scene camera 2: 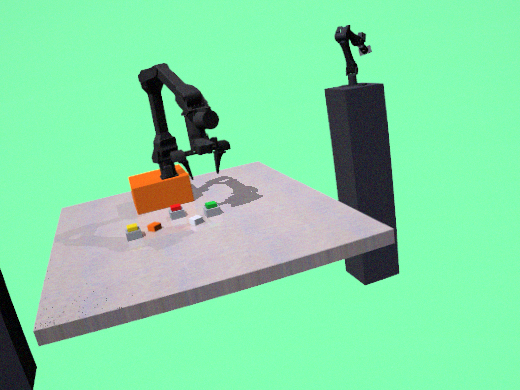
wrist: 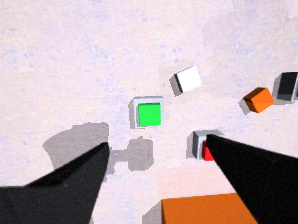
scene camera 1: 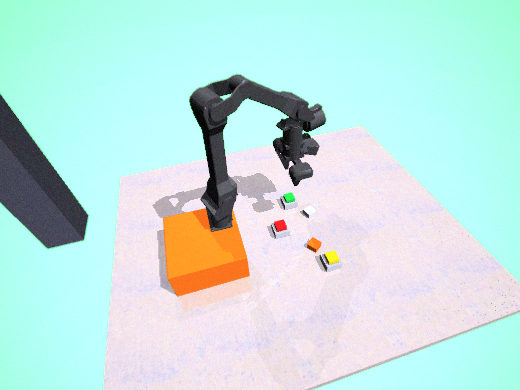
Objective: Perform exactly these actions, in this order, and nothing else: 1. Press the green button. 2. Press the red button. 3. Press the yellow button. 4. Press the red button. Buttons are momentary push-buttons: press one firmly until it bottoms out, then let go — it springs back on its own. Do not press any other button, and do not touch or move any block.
Labels:
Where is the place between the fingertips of my gripper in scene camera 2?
At 205, 176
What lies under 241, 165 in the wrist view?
My gripper.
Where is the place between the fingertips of my gripper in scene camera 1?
At 291, 177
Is my gripper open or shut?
Open.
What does my gripper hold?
Nothing.

